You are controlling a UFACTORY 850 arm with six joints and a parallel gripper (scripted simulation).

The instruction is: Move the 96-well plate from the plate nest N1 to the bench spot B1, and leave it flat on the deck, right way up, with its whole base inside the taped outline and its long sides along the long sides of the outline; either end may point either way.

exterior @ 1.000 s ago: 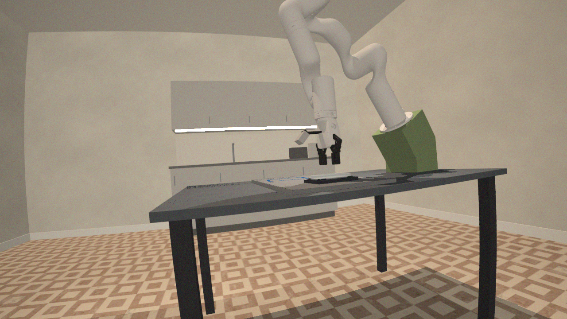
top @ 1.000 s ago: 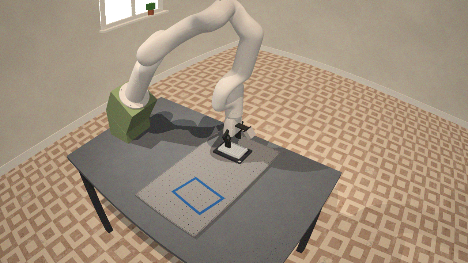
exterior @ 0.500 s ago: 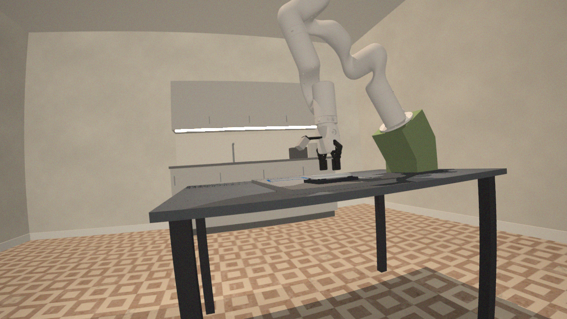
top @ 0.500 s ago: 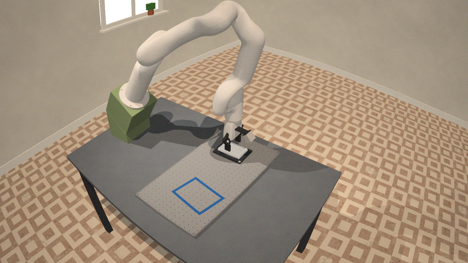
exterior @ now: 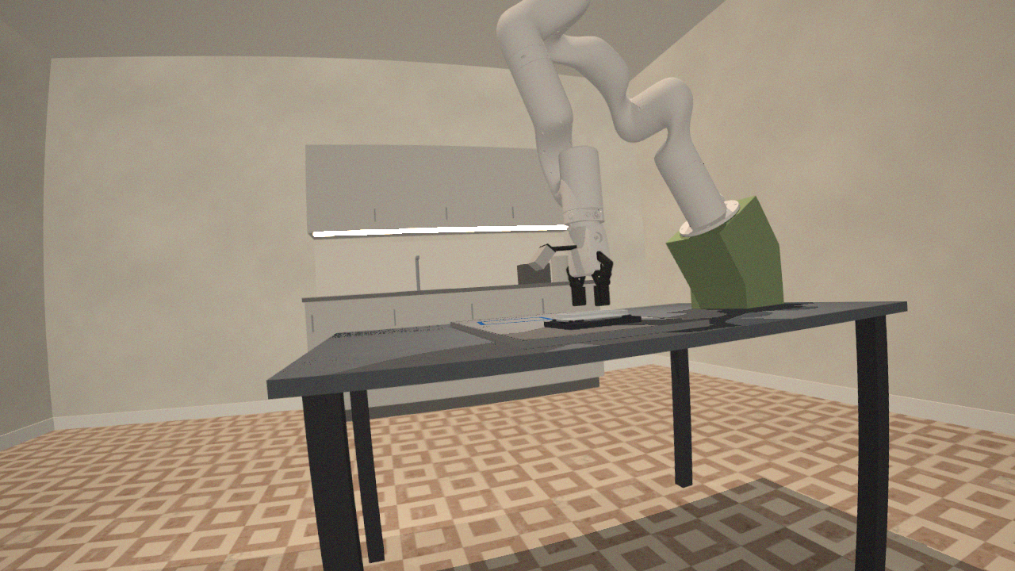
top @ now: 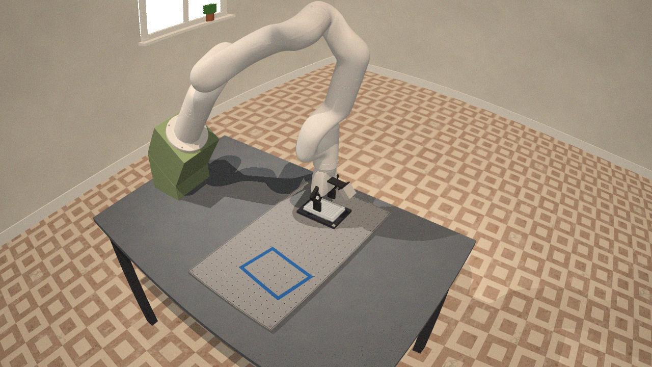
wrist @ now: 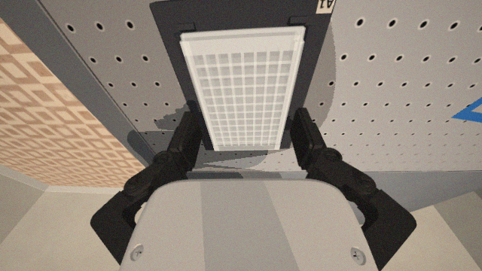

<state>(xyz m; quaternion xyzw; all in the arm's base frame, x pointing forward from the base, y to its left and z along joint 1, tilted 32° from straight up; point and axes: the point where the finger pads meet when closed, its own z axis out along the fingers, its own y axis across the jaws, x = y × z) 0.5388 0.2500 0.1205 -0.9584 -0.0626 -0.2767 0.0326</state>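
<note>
Right now the 96-well plate is 30 mm below my hand. The rest, counted from my hand: black plate nest 40 mm below; label 80 mm ahead, 40 mm to the right, 40 mm below.
</note>
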